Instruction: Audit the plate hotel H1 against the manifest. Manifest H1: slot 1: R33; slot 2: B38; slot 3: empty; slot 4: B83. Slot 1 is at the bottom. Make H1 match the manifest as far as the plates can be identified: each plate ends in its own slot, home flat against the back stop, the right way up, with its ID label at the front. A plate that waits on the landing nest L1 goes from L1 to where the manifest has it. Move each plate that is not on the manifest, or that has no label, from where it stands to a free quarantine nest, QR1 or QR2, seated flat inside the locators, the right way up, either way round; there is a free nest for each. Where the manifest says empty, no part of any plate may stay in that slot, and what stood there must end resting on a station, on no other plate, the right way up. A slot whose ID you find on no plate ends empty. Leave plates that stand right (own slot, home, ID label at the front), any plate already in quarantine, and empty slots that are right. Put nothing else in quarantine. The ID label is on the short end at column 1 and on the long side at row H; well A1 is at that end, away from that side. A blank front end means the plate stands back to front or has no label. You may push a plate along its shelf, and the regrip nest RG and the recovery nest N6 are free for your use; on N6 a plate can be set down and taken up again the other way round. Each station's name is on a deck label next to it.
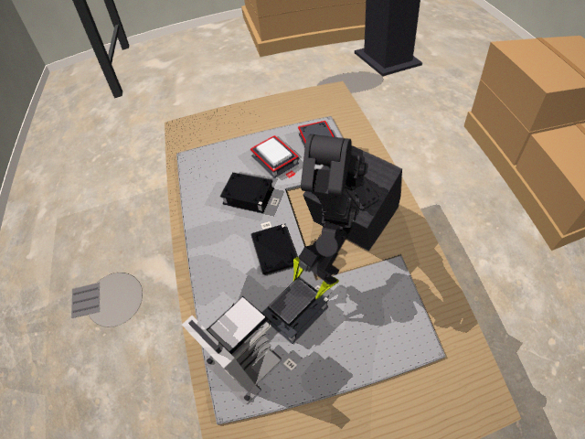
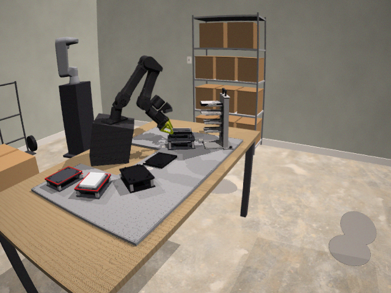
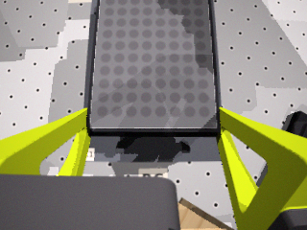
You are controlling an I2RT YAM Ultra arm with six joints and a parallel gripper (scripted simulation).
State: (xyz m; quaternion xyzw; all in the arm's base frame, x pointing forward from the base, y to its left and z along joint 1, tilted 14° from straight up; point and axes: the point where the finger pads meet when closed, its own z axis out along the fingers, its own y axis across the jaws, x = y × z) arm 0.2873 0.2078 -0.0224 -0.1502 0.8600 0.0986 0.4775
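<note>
The dark well plate lies 50 mm ahead of my hand and 20 mm to the left of it. Also, from my hand: RG deck label: 100 mm below, 50 mm behind, 20 mm to the right; H1 deck label: 160 mm to the left, 140 mm ahead, 100 mm below; regrip nest: 50 mm below, 50 mm ahead, 20 mm to the left.
</note>
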